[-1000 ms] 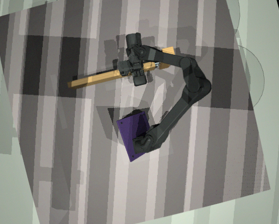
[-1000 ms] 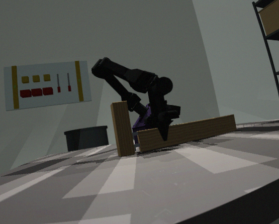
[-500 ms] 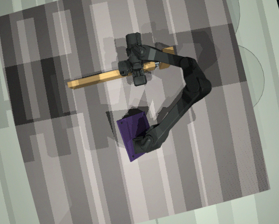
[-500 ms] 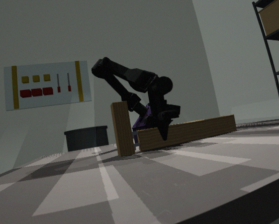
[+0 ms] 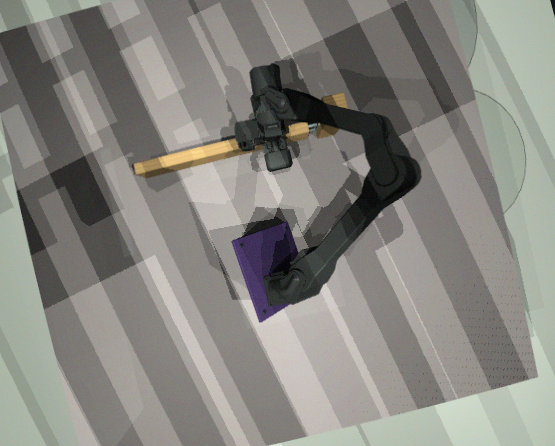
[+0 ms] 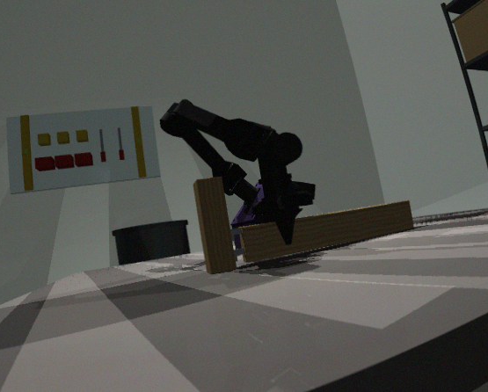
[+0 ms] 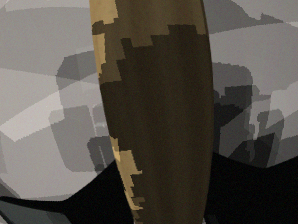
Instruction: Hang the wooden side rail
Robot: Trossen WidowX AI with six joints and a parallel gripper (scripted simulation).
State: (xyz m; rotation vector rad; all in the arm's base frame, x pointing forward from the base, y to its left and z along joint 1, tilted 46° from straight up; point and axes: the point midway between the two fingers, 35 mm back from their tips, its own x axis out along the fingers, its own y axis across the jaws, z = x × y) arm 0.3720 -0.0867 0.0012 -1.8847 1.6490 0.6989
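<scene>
My gripper tip is 1 cm short of the headboard post, 14 cm to the left of it and 6 cm below it.
</scene>
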